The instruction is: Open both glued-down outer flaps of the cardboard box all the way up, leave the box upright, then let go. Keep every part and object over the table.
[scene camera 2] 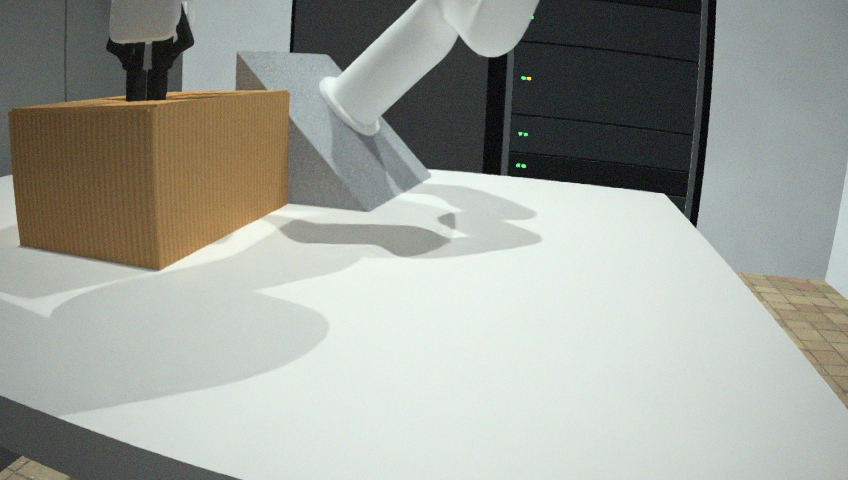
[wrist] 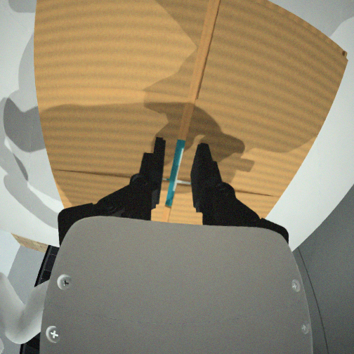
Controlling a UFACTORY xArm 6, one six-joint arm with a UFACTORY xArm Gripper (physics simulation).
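Seen in the pictures: arm's base at its link origin: (scene camera 2: pixel 347 107).
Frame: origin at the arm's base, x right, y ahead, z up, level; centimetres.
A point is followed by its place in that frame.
Observation:
The cardboard box (scene camera 2: pixel 86 184) {x 7.4, y 50.7, z -4.3 cm} stands upright at the left of the table. In the wrist view its two outer flaps, the left flap (wrist: pixel 95 65) and the right flap (wrist: pixel 270 95), lie down over the top and meet at a narrow lengthwise seam. A teal strip (wrist: pixel 175 172) shows along that seam, crossed by a thin crosswise gap. My gripper (scene camera 2: pixel 146 98) {x 9.8, y 38.3, z 2.9 cm} (wrist: pixel 178 155) points down at the box top, its fingers partly closed with a gap between them and empty. The fingertips are at or very close to the top, one on each side of the seam; exact contact cannot be told.
A grey slanted block (scene camera 2: pixel 321 142) {x -3.6, y 17.1, z -3.7 cm} stands right behind the box, with the white arm (scene camera 2: pixel 392 71) {x -8.9, y 4.4, z 6.2 cm} mounted on it. The white table (scene camera 2: pixel 505 333) {x -34.3, y 50.4, z -12.1 cm} extends to the right, with its front edge at the lower left. A dark rack (scene camera 2: pixel 601 89) stands behind the table.

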